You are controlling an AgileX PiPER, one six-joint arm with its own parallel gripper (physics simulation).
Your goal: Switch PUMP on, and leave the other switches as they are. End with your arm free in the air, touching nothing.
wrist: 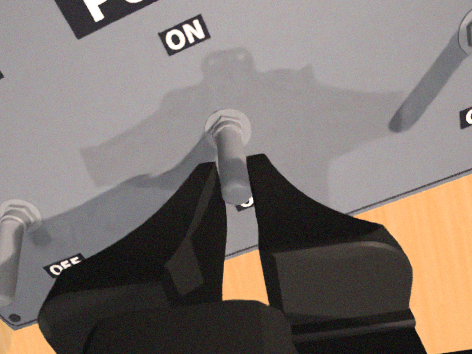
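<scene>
A grey toggle lever stands out from its round collar near the middle of the grey panel. The lever leans toward the bottom of the view, its tip over a mostly hidden label. A white-on-black ON label is above its collar. A larger black name label is cut off at the top; a P and part of another letter show. My gripper is shut on this lever, with one black finger against each side. Contact at the far sides of the fingers is hidden.
A second toggle lever stands at the left edge near an OFF label. Part of a third switch's collar shows at the upper right, with a long dark shadow beside it. A light wooden surface lies beyond the panel's lower edge.
</scene>
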